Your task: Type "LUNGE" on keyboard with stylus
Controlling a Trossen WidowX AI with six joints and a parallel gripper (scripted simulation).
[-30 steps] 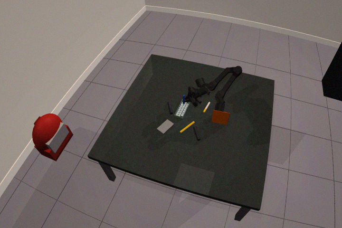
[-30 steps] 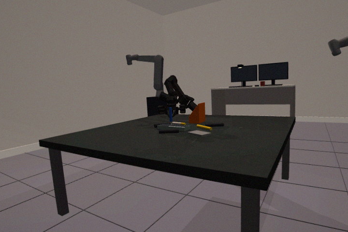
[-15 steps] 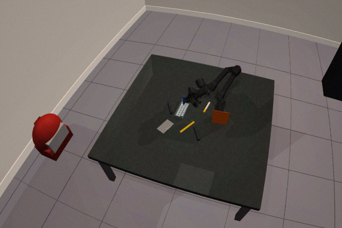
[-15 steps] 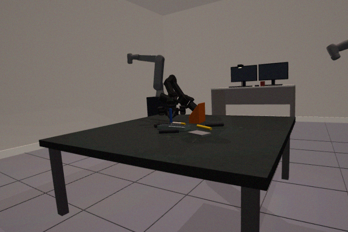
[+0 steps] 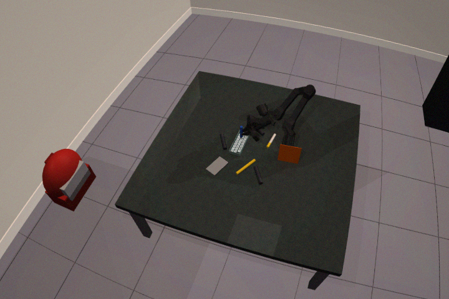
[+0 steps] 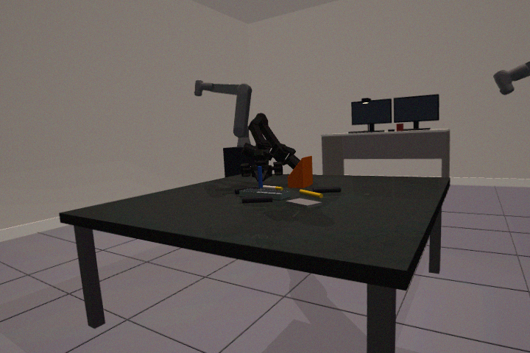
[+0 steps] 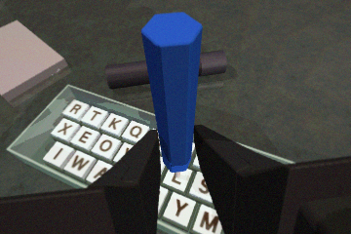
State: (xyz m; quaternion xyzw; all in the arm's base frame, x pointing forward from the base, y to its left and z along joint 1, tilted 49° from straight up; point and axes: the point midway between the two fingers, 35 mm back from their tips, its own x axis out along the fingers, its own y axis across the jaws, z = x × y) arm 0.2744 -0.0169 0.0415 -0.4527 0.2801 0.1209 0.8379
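My gripper tip is now 6 cm above the L key. The rest, counted from my gripper tip: blue stylus 2 cm below; then white marker 18 cm behind, 4 cm to the right, 6 cm below; then yellow marker 9 cm behind, 19 cm to the left, 6 cm below.
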